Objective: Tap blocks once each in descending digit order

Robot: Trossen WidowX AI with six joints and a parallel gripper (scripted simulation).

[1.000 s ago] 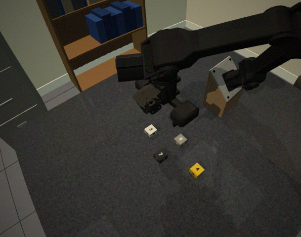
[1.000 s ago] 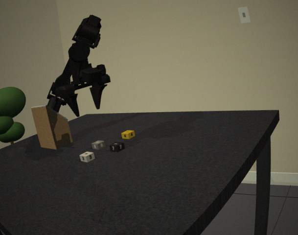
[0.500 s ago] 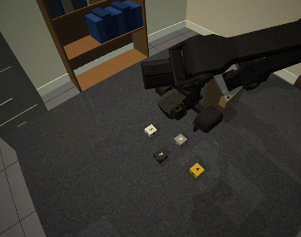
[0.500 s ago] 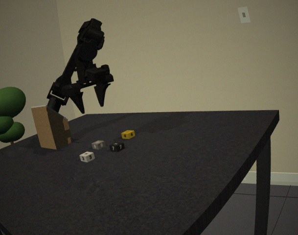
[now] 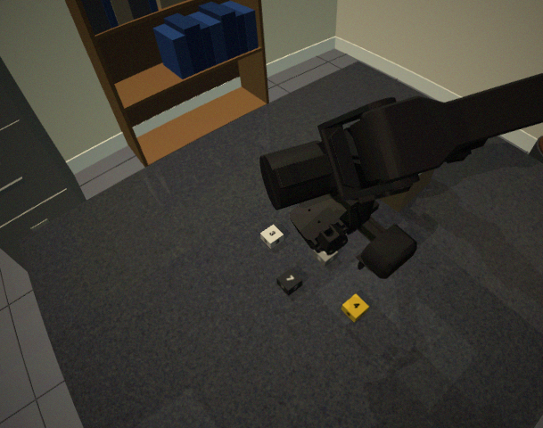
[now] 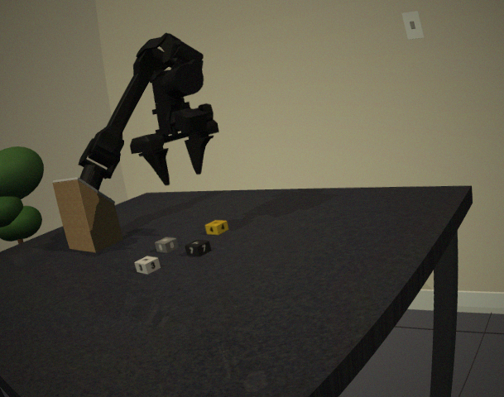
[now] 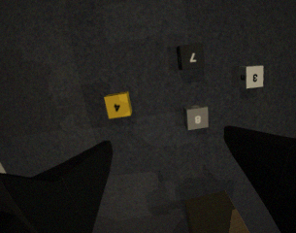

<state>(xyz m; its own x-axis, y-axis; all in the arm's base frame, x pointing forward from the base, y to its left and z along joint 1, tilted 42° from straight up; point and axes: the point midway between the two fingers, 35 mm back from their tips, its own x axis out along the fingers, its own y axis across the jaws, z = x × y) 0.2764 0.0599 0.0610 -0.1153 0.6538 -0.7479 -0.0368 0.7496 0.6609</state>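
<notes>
Now: the grey block 3 cm behind my gripper tip, 6 cm to the right of it and 11 cm below it. Also, from my gripper tip: black block marked 7: 6 cm ahead, 5 cm to the right, 11 cm below; then yellow block marked 4: 6 cm to the left, 11 cm below; then white block marked 3: 3 cm ahead, 15 cm to the right, 11 cm below.
</notes>
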